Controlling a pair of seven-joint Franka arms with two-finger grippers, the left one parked.
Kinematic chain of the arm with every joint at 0, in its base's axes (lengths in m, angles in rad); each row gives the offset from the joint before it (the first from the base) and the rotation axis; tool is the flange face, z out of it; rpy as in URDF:
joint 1: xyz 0 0 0.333 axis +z
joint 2: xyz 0 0 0 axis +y
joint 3: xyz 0 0 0.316 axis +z
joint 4: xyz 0.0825 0 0 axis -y
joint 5: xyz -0.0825 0 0.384 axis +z
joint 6: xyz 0 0 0 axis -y
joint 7: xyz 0.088 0 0 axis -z
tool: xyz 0 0 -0.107 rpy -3.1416 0 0
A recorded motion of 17 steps. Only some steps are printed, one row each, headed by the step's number.
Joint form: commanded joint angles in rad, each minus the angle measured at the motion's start. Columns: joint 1, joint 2, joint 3, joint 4, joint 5, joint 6, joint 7.
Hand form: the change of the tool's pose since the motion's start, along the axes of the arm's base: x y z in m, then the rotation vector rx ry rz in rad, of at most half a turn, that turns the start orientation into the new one. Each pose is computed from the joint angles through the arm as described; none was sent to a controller.
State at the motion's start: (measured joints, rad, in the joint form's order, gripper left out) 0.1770 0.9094 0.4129 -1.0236 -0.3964 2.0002 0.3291
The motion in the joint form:
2: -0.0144 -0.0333 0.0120 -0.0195 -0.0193 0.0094 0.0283
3: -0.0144 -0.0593 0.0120 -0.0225 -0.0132 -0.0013 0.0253
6: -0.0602 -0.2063 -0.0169 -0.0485 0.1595 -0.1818 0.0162
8: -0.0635 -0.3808 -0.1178 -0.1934 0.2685 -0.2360 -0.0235
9: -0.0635 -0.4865 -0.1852 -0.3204 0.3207 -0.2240 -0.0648
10: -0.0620 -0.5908 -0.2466 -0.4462 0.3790 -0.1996 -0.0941
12: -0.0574 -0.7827 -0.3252 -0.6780 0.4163 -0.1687 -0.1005
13: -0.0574 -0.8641 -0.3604 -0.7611 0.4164 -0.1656 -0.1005
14: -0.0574 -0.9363 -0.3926 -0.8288 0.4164 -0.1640 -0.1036
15: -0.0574 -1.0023 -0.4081 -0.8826 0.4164 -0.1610 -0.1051
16: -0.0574 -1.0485 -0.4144 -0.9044 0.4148 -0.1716 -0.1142
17: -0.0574 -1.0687 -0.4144 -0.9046 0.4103 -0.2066 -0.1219
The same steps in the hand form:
2: -0.0004 -0.0039 0.0190 0.0004 -0.0315 -0.0224
3: -0.0026 -0.0040 0.0363 0.0024 -0.0425 -0.0211
6: -0.0190 -0.0472 0.1112 0.0471 0.0707 -0.1142
8: -0.0466 -0.0867 0.1518 0.0261 0.1122 -0.1494
9: -0.0643 -0.1159 0.1603 0.0155 0.1275 -0.1628
10: -0.0841 -0.1444 0.1688 0.0312 0.1357 -0.1915
12: -0.1315 -0.1890 0.1791 0.0274 0.1452 -0.2605
13: -0.1523 -0.2122 0.1872 0.0220 0.1411 -0.2956
14: -0.1713 -0.2331 0.1956 0.0231 0.1342 -0.3247
15: -0.1893 -0.2440 0.2059 0.0285 0.1194 -0.3384
16: -0.2021 -0.2492 0.2189 0.0312 0.1057 -0.3347
17: -0.2102 -0.2505 0.2260 0.0222 0.1189 -0.3261

